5 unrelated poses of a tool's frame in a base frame.
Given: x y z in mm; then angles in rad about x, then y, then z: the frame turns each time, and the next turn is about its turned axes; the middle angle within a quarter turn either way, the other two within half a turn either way.
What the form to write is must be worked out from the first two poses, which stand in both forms.
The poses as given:
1: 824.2, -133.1, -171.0, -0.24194, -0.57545, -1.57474
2: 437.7, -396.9, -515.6, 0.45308, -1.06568, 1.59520
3: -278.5, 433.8, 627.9, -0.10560, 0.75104, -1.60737
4: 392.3, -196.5, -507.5, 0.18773, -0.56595, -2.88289
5: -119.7, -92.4, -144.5, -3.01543, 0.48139, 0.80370
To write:
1: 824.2, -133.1, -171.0, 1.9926, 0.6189, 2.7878
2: 437.7, -396.9, -515.6, -2.0541, 1.1207, -2.9041
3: -278.5, 433.8, 627.9, -1.7615, 0.7570, 0.1124
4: 392.3, -196.5, -507.5, -0.0818, 0.5930, -2.8559
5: -119.7, -92.4, -144.5, -2.0705, 2.6452, 0.2364
